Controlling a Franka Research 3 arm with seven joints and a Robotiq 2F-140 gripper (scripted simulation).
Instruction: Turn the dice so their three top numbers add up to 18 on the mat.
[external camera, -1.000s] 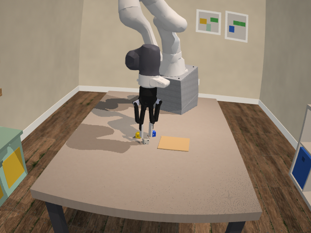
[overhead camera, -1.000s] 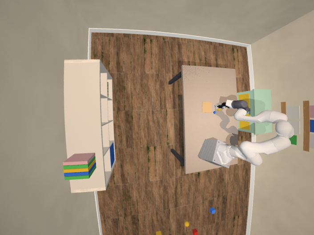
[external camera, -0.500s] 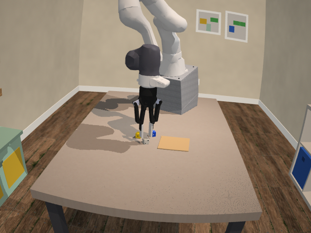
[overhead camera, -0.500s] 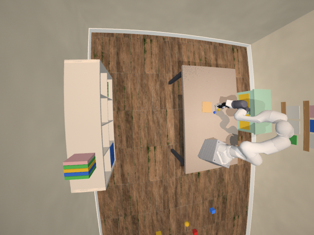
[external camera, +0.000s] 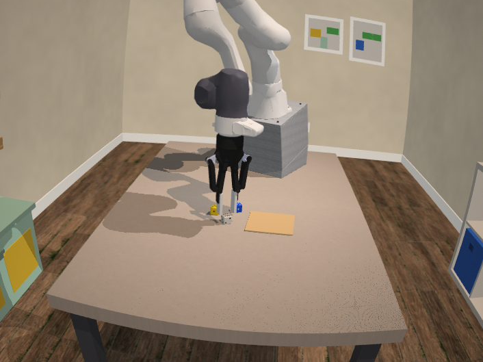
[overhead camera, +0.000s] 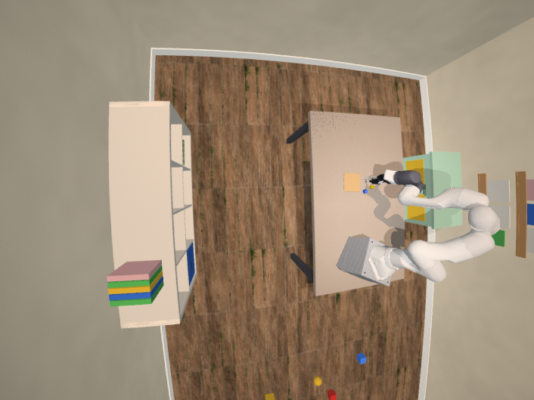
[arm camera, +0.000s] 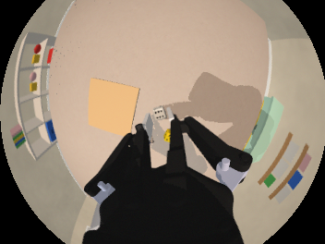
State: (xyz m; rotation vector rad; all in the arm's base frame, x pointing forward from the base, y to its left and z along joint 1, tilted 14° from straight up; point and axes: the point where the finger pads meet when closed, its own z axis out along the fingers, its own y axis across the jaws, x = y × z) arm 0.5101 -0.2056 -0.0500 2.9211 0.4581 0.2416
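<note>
My hand is 50 mm above the white die. From my hand the other things lie so: blue die 80 mm behind, 50 mm below, 40 mm to the left; yellow die 60 mm behind, 50 mm below, 30 mm to the right; mat 130 mm to the left, 60 mm below, 10 mm ahead.
</note>
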